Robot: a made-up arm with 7 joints. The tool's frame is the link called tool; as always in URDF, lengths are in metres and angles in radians. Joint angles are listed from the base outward. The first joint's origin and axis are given. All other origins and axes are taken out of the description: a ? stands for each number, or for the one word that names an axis. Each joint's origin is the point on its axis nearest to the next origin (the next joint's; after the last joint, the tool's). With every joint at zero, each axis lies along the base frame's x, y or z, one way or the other. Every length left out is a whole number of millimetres.
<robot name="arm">
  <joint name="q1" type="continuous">
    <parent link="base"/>
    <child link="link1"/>
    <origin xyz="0.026 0.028 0.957" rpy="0 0 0"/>
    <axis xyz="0 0 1"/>
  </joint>
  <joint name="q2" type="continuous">
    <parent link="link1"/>
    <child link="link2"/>
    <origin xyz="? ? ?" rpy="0 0 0"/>
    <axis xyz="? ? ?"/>
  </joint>
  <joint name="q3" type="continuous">
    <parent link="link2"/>
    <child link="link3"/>
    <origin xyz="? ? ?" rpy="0 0 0"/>
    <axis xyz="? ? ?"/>
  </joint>
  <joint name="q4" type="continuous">
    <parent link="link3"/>
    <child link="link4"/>
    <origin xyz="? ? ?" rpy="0 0 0"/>
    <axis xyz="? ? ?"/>
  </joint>
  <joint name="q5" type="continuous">
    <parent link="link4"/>
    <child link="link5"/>
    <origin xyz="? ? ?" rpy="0 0 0"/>
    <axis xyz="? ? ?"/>
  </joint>
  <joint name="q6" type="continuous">
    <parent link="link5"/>
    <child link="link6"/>
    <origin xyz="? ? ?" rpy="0 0 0"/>
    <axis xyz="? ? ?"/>
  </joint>
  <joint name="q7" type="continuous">
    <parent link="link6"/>
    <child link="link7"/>
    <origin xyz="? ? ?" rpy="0 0 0"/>
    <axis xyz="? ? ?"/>
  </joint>
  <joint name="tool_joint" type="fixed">
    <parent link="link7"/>
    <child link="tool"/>
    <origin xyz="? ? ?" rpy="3.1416 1.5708 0"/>
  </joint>
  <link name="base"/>
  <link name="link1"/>
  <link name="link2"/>
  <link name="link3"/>
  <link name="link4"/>
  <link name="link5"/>
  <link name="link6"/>
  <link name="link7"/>
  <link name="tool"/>
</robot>
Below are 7 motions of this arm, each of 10 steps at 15 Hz.
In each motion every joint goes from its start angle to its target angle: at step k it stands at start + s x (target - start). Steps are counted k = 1, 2, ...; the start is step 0. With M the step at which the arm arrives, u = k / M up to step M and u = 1 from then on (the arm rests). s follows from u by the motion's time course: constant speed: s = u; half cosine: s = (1 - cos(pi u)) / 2; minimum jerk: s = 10 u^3 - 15 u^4 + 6 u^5.
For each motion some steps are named. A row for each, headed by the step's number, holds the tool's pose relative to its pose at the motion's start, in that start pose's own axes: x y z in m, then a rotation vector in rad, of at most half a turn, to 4 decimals.
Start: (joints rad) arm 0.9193 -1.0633 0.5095 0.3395 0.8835 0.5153 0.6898
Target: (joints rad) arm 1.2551 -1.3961 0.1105 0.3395 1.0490 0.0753 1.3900
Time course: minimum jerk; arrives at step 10
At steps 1, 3, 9, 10:
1: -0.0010 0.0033 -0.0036 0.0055 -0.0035 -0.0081
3: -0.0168 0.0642 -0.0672 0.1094 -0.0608 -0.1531
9: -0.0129 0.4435 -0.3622 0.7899 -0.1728 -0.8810
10: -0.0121 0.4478 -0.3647 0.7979 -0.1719 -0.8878

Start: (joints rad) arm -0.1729 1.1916 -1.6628 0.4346 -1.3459 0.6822 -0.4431
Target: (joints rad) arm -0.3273 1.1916 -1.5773 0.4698 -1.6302 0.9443 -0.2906
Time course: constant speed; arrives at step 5
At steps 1, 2, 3, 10:
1: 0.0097 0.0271 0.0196 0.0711 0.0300 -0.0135
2: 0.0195 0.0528 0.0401 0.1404 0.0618 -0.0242
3: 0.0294 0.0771 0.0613 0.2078 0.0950 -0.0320
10: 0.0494 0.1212 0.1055 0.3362 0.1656 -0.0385

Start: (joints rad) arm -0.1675 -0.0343 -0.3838 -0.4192 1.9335 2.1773 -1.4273
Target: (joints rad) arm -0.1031 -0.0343 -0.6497 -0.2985 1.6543 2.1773 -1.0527
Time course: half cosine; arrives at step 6
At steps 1, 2, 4, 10:
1: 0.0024 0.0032 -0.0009 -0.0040 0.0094 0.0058
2: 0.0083 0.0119 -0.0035 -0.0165 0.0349 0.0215
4: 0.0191 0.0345 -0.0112 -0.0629 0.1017 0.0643
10: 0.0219 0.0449 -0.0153 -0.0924 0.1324 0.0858

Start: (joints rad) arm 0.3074 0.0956 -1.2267 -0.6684 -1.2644 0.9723 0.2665
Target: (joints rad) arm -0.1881 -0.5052 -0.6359 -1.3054 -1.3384 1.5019 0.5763
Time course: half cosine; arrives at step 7
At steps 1, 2, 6, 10:
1: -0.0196 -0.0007 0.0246 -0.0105 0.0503 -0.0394
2: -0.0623 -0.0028 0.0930 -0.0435 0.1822 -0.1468
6: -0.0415 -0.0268 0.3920 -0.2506 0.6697 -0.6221
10: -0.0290 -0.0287 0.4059 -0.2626 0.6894 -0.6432

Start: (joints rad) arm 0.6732 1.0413 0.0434 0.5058 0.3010 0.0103 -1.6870
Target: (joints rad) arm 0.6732 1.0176 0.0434 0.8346 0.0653 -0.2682 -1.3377
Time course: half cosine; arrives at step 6
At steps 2, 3, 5, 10:
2: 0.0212 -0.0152 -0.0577 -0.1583 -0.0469 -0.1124
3: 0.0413 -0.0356 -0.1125 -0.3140 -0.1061 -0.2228
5: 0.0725 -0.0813 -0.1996 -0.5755 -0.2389 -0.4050
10: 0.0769 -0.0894 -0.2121 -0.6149 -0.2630 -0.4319

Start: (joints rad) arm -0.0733 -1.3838 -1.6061 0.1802 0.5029 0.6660 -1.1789
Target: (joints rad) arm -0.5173 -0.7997 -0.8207 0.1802 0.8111 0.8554 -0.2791
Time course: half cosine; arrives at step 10
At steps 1, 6, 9, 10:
1: 0.0214 0.0023 -0.0055 -0.0045 0.0111 -0.0502
6: 0.5380 -0.0040 -0.0341 -0.0173 0.3021 -1.3274
9: 0.7620 -0.0280 0.0365 0.0351 0.5280 -1.9196
10: 0.7777 -0.0298 0.0442 0.0397 0.5495 -1.9616

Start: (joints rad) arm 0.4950 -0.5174 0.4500 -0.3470 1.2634 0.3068 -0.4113
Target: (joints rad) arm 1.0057 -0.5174 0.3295 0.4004 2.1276 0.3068 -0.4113
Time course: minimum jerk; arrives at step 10
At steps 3, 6, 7, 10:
3: 0.0792 0.0496 -0.0829 -0.1614 0.0125 -0.1857
6: 0.3626 0.0749 -0.3398 -0.6045 0.1002 -0.8058
7: 0.4473 0.0471 -0.4064 -0.7083 0.1384 -0.9982
10: 0.5338 0.0035 -0.4692 -0.7999 0.1843 -1.2047

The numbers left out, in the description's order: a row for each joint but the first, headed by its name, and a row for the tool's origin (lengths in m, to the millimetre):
q2: xyz 0.019 -0.052 0, axis 0 -1 0
q3: xyz 0.003 0 0.58, axis 0 0 1
q4: xyz 0.021 0.053 0, axis 0 1 0
q5: xyz -0.05 0 0.585, axis 0 0 1
q6: xyz 0.004 -0.136 0, axis 0 -1 0
q7: xyz 0.056 0 0.102, axis 1 0 0
tool: xyz 0 -0.001 -0.025

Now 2 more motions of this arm.
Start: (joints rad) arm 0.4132 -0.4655 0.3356 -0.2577 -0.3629 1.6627 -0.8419
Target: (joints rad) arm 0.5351 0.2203 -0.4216 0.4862 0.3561 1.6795 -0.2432
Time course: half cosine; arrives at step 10
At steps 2, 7, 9, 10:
2: -0.0423 0.0044 -0.0159 -0.0222 0.0296 -0.0744
7: -0.1784 0.1685 -0.0327 -0.0196 -0.0051 -0.5629
9: -0.1651 0.2542 -0.0066 0.0625 -0.0513 -0.7025
10: -0.1620 0.2670 -0.0017 0.0766 -0.0573 -0.7224

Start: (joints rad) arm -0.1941 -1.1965 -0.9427 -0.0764 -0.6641 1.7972 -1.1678
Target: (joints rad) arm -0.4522 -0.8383 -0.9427 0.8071 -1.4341 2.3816 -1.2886
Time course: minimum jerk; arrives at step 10
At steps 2, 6, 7, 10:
2: 0.0127 -0.0316 0.0015 -0.0286 0.0148 0.0539
6: 0.1533 -0.3628 0.1309 -0.3656 0.3654 0.4354
7: 0.1850 -0.4314 0.1946 -0.4453 0.4901 0.4585
10: 0.2148 -0.4930 0.2732 -0.5213 0.6287 0.4477

